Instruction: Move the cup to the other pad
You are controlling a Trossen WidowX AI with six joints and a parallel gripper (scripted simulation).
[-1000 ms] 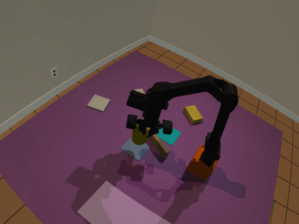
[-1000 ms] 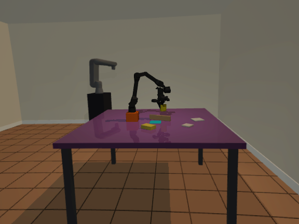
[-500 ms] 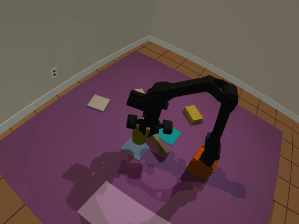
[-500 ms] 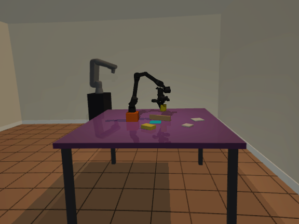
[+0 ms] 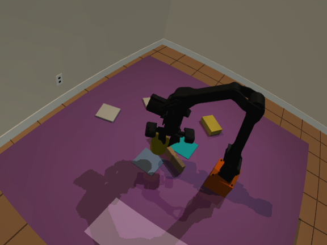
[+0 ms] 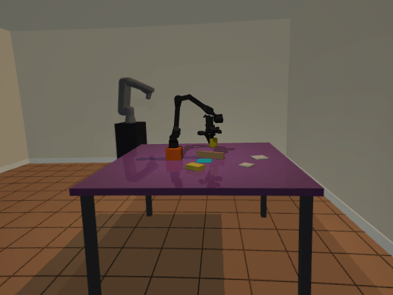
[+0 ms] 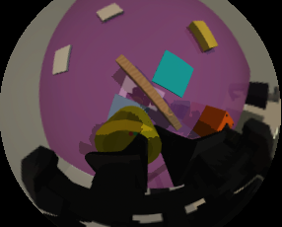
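Now: the wooden bar 10 mm ahead of my gripper tip, 50 mm to the right of it and 90 mm below it. The rest, counted from my gripper tip: grey-blue pad (30 mm ahead, 50 mm to the left, 110 mm below); yellow cup (20 mm ahead, 20 mm to the left).
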